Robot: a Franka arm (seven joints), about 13 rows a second.
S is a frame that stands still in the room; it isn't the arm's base.
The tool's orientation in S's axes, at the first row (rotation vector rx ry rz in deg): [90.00 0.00 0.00]
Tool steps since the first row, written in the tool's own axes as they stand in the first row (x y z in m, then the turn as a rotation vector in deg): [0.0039 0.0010 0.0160 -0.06 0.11 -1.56]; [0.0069 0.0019 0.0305 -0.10 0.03 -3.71]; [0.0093 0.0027 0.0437 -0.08 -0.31 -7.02]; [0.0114 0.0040 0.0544 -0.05 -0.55 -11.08]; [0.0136 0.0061 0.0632 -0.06 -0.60 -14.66]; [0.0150 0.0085 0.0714 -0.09 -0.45 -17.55]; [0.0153 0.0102 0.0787 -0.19 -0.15 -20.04]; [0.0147 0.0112 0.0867 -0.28 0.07 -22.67]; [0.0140 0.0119 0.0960 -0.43 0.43 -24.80]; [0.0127 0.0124 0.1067 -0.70 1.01 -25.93]
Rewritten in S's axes. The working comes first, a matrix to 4 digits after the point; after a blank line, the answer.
The tool's axes in the first row as the columns of a matrix, in S's axes (used below as rounded here):
[1.0000 0.0000 0.0000]
[0.0000 0.0000 -1.0000]
[0.0000 1.0000 0.0000]

[0.0039 -0.0160 0.0010 -0.06 1.56 0.11]; [0.0069 -0.0305 0.0019 -0.10 3.71 0.03]; [0.0093 -0.0437 0.0027 -0.08 7.02 -0.31]; [0.0114 -0.0544 0.0040 -0.05 11.08 -0.55]; [0.0136 -0.0632 0.0061 -0.06 14.66 -0.60]; [0.0150 -0.0714 0.0085 -0.09 17.55 -0.45]; [0.0153 -0.0787 0.0102 -0.19 20.04 -0.15]; [0.0147 -0.0867 0.0112 -0.28 22.67 0.07]; [0.0140 -0.0960 0.0119 -0.43 24.80 0.43]; [0.0127 -0.1067 0.0124 -0.70 25.93 1.01]
